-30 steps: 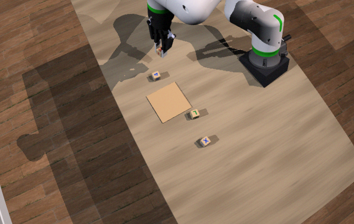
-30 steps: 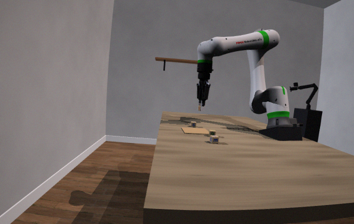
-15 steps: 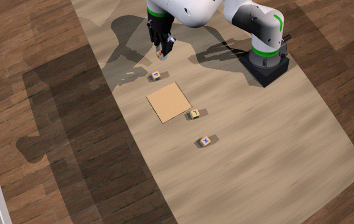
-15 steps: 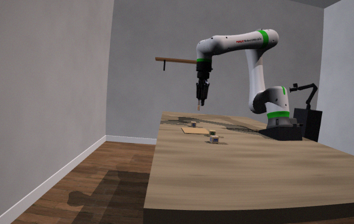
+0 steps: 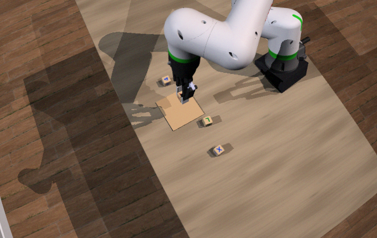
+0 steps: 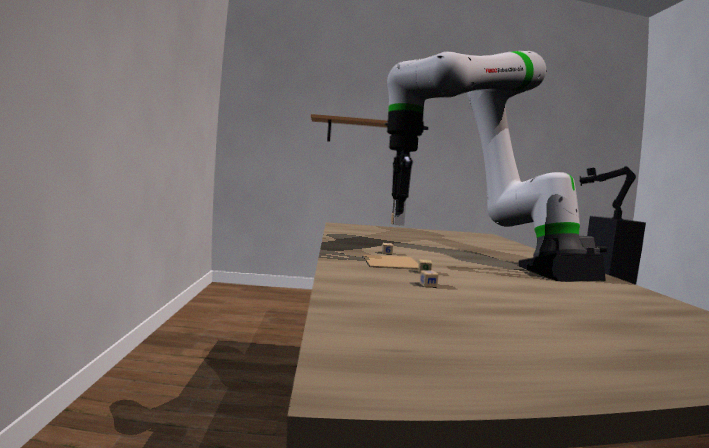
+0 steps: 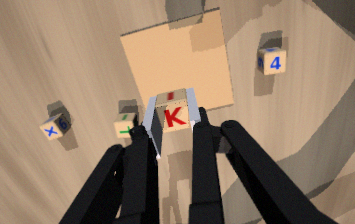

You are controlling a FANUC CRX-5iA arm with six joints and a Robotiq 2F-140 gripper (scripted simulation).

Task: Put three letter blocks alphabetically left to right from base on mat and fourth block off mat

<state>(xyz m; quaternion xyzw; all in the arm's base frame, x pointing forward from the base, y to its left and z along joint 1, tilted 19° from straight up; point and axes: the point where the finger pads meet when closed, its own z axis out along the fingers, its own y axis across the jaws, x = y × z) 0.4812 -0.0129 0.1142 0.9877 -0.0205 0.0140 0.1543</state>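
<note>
Right now the tan mat is 10 mm to the right of my hand and 140 mm below it. From my hand the other things lie so: red K block 20 mm below; 4 block 10 mm behind, 140 mm to the right, 120 mm below; L block 50 mm behind, 100 mm to the left, 120 mm below.
</note>
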